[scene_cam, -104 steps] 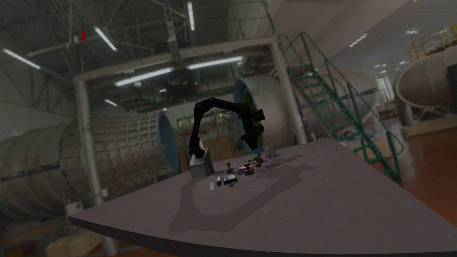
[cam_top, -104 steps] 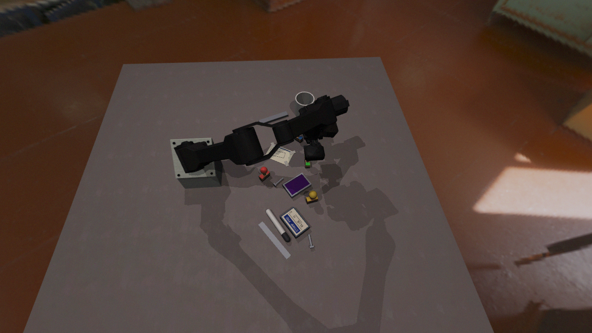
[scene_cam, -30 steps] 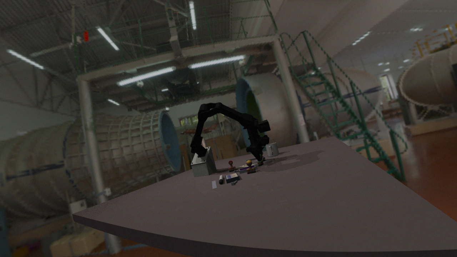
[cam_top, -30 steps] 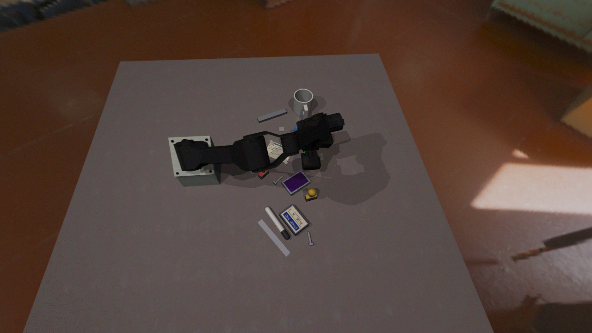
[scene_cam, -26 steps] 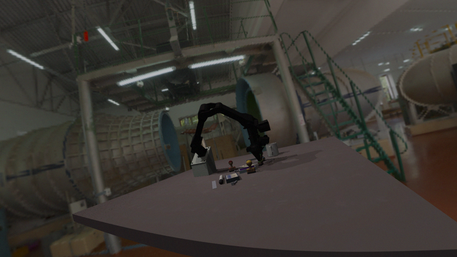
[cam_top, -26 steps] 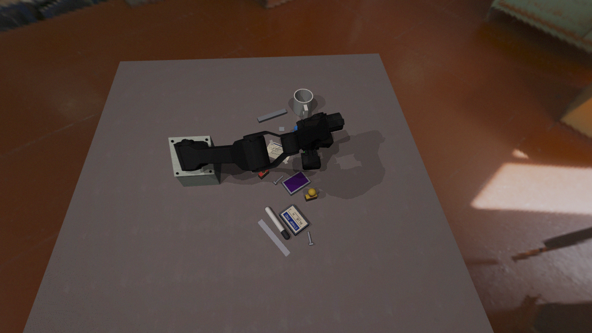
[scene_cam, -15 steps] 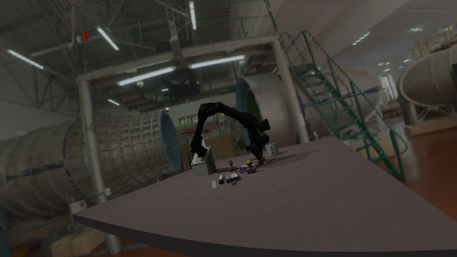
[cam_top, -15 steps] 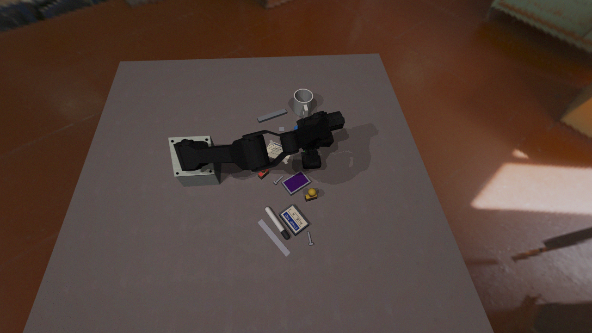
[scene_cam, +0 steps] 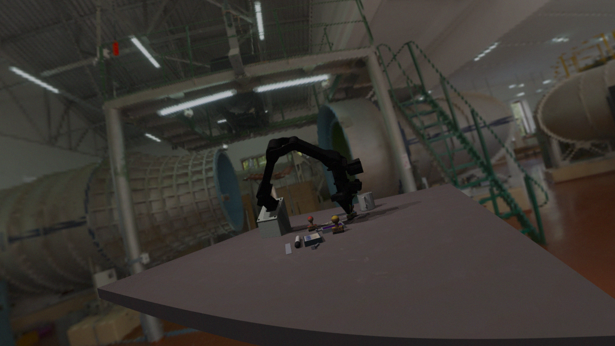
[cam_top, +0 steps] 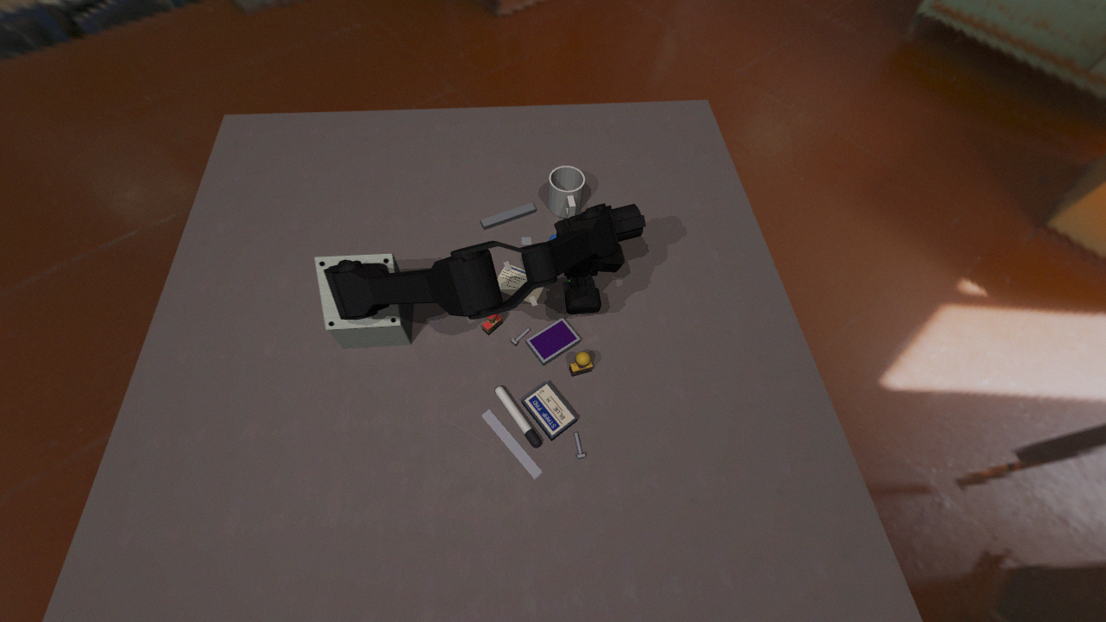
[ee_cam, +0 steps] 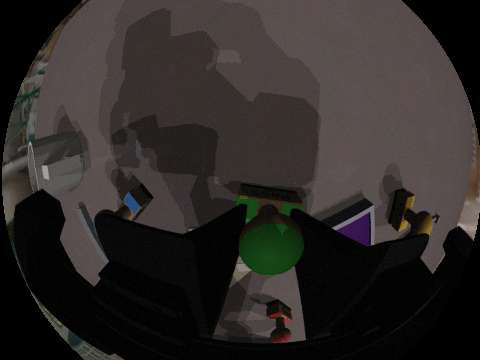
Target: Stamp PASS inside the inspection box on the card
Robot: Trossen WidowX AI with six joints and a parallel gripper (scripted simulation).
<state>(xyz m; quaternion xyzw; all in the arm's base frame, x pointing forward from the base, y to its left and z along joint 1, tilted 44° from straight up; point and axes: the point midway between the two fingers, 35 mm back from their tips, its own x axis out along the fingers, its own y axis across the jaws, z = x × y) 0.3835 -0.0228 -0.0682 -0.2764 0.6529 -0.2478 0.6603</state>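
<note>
Right now the purple ink pad is 10 cm to the right of my gripper tip, 5 cm behind it and 3 cm below it. The rest, counted from my gripper tip: blue stamp (12 cm to the left, 3 cm behind, 2 cm below); white card (11 cm behind, 5 cm to the left, 4 cm below); green-knobbed stamp (right at my gripper tip).
</note>
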